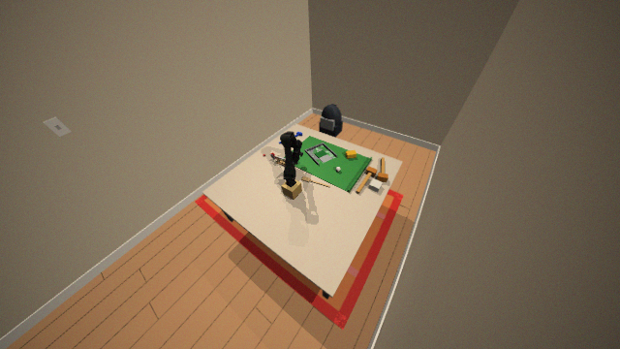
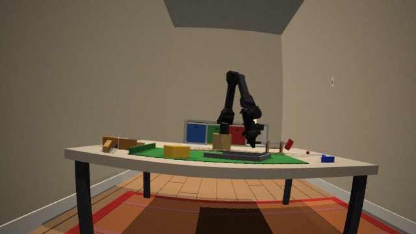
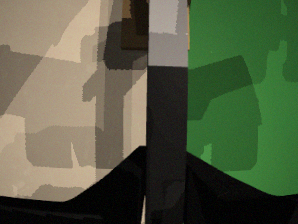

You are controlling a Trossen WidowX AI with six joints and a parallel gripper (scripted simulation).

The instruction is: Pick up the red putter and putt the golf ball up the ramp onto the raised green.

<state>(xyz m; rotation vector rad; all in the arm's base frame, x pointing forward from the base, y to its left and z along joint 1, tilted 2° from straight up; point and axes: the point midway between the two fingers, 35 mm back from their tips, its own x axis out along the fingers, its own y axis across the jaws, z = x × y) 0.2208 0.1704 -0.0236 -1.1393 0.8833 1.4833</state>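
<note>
My gripper tip is 4 cm past the wooden stick, 25 cm to the left of it and 3 cm above it. Round my gripper tip: green mat (26 cm ahead, 18 cm to the right, 3 cm below); then wooden rack (3 cm behind, 13 cm to the left); then red putter (3 cm behind, 11 cm to the left, 3 cm above).
</note>
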